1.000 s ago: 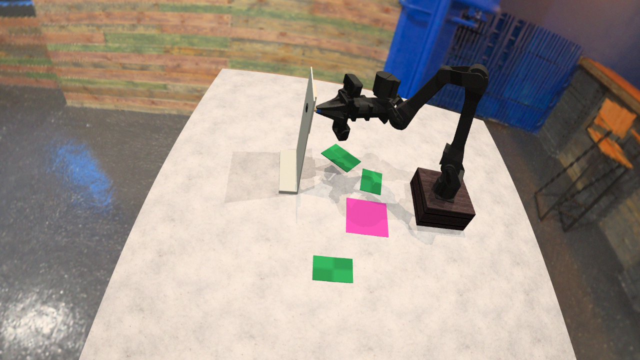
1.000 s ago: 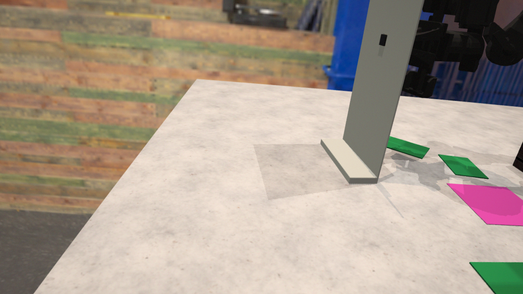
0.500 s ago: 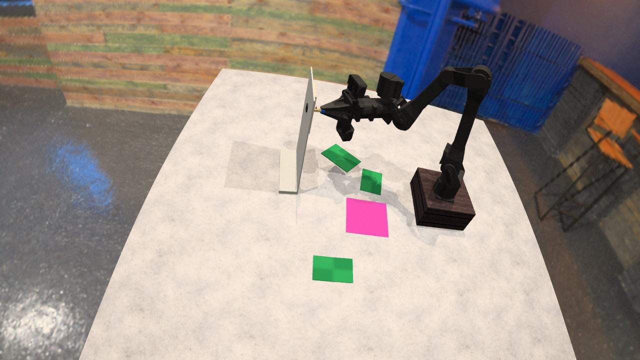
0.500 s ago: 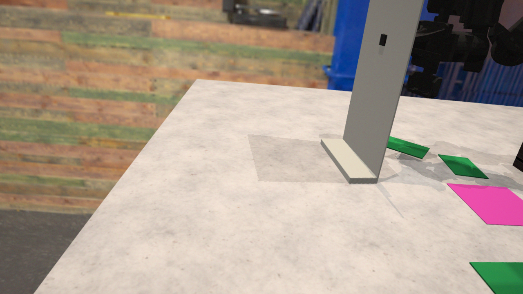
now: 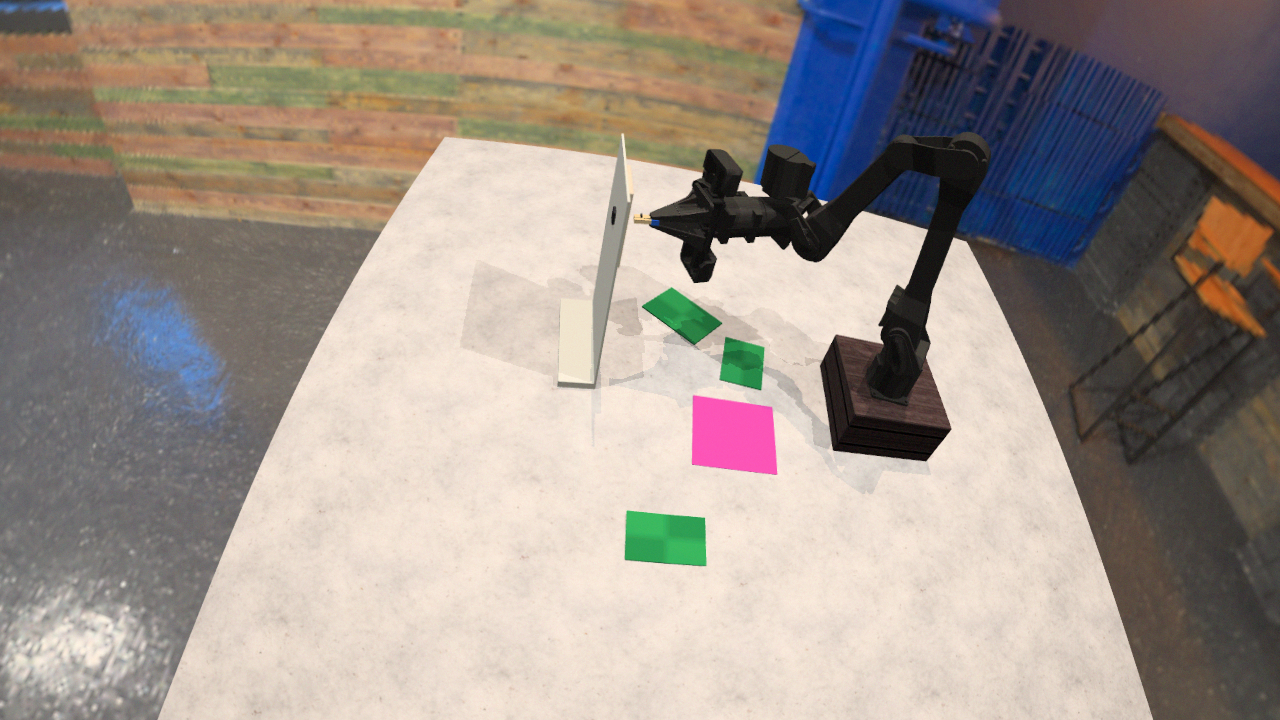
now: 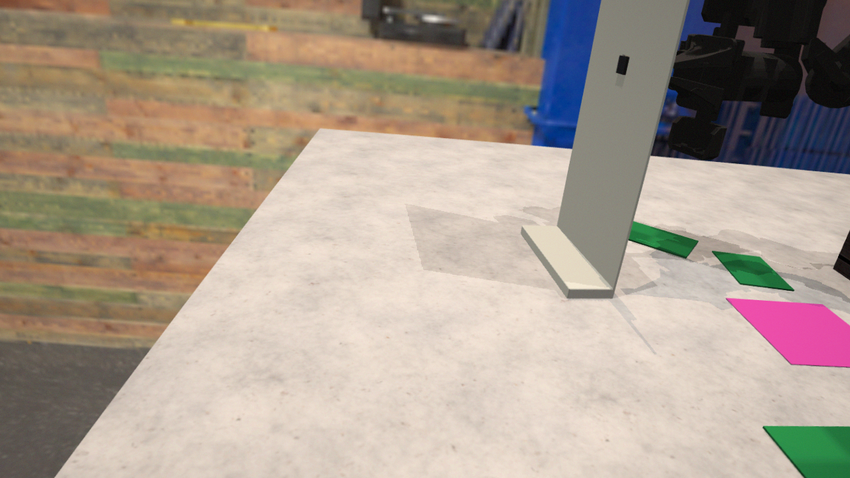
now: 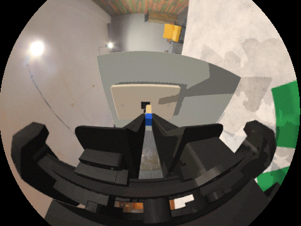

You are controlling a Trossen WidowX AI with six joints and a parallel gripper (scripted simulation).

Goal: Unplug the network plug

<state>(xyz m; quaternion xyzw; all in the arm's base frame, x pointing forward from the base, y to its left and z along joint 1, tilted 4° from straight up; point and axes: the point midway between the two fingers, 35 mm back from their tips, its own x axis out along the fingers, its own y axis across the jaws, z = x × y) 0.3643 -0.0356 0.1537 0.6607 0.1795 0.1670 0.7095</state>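
My gripper tip is 18 cm past the magenta marked square, 12 cm to the right of it and 23 cm above it. Round my gripper tip: upright cream panel (5 cm ahead, 1 cm to the left, 9 cm below); then network plug (right at my gripper tip).
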